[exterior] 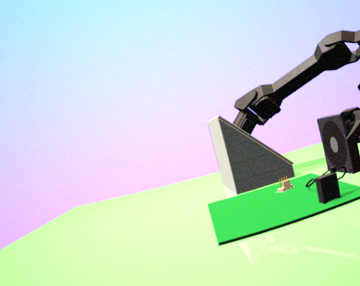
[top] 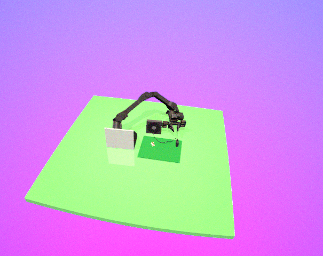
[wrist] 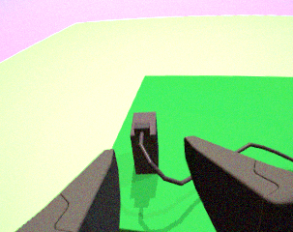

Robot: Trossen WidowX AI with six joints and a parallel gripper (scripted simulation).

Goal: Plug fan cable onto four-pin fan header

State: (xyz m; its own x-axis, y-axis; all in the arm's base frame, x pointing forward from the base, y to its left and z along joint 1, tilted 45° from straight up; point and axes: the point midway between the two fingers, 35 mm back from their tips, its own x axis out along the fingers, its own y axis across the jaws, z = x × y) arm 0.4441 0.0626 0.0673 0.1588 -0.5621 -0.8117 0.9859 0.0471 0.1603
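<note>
Now: gripper tip 10 mm short of the dark fan plug, 70 mm to the left of it and 50 mm above it. Also, from my gripper tip: black fan 170 mm behind, 70 mm to the left, 20 mm below; dark green board 120 mm behind, 110 mm to the right, 90 mm below.
</note>
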